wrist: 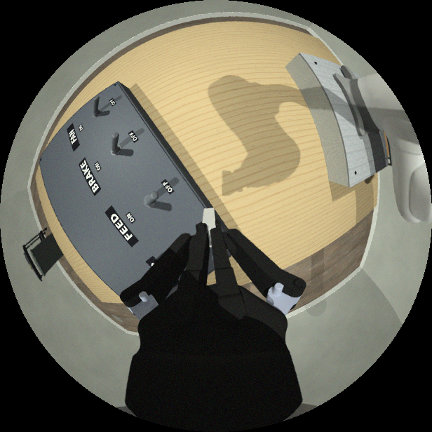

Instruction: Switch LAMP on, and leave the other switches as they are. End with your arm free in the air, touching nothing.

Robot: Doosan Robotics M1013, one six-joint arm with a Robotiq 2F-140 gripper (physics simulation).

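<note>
The dark grey switch panel (75, 200) lies at the left of the wrist view. The FAN switch (97, 107), the BRAKE switch (116, 144) and the FEED switch (151, 199) are grey levers, each tilted in its own slot area between ON and OFF labels. The LAMP switch and its label are hidden behind my gripper (209, 217), apart from a small bit of white marking near the left finger. My gripper is shut and empty, its pale fingertips together over the panel's right edge near its lower corner. I cannot tell whether the fingertips touch the panel or the LAMP lever.
A silver metal block (327, 120) stands at the upper right beside the white arm base (410, 175). A small dark object with a frame (46, 255) is at the left, past the edge of the wooden table (200, 55). The arm's shadow falls across the table.
</note>
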